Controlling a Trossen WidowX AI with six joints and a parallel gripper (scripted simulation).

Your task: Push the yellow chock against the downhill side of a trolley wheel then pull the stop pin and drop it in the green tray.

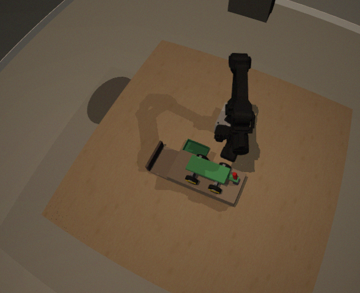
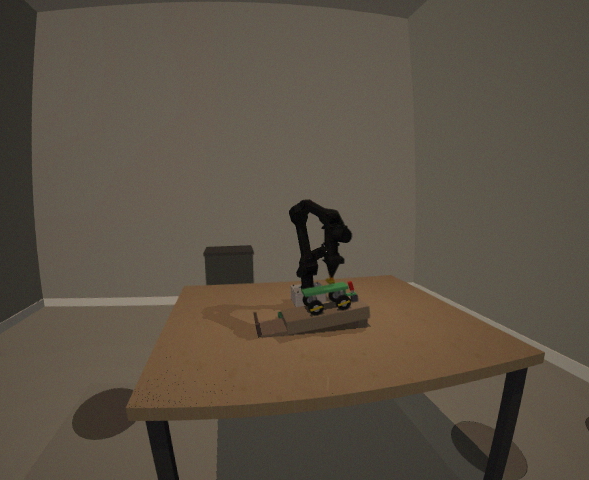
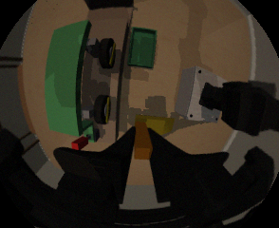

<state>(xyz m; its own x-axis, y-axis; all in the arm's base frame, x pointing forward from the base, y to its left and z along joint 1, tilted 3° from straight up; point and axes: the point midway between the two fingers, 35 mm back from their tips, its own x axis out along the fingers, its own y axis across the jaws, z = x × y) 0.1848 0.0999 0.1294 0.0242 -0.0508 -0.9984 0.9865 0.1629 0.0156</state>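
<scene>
The red-headed stop pin lies 9 cm ahead of my gripper tip, 8 cm to the left of it and 4 cm below it. Round my gripper tip: trolley: 13 cm ahead, 5 cm below, 3 cm to the right; ramp: 13 cm ahead, 12 cm below, 4 cm to the right; yellow chock: 2 cm behind, 1 cm below.
</scene>
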